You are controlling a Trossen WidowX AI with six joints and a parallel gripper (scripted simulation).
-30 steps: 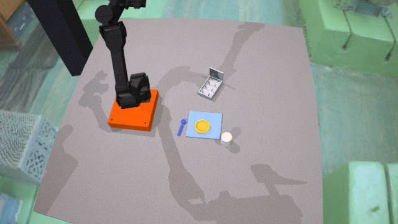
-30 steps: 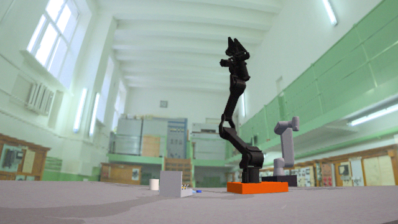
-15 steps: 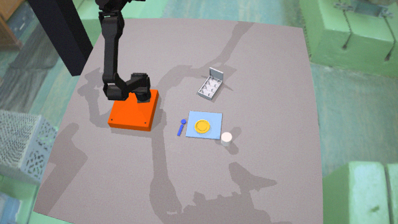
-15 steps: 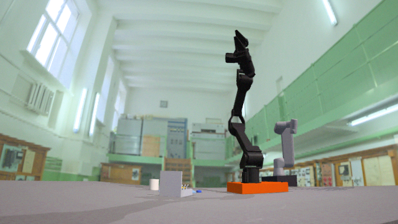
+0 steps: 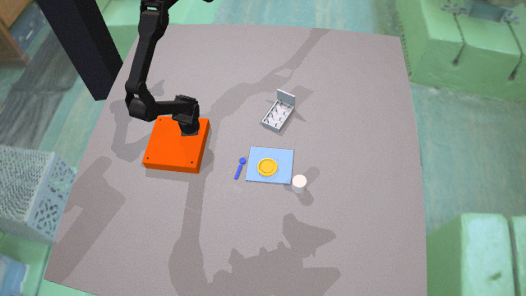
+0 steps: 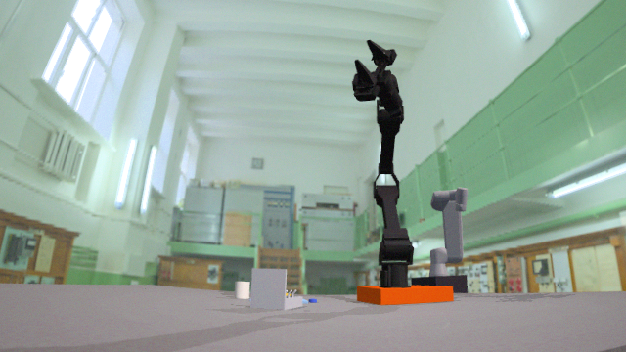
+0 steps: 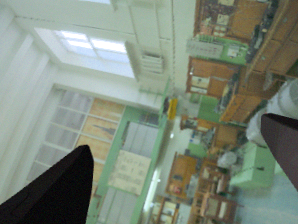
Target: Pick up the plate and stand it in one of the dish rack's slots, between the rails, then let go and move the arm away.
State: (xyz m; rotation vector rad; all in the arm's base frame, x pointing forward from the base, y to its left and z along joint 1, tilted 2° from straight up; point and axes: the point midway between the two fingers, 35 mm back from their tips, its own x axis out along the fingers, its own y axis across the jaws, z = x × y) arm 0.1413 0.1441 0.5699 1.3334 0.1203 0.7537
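Now: gripper tip 600 mm above the yellow plate, 340 mm to the left of it and 110 mm short of it. The rest, counted from my gripper tip: grey dish rack (600 mm below, 160 mm ahead, 120 mm to the right); blue spoon (620 mm below, 320 mm to the right, 20 mm ahead); light blue mat (620 mm below, 330 mm to the right, 120 mm ahead).
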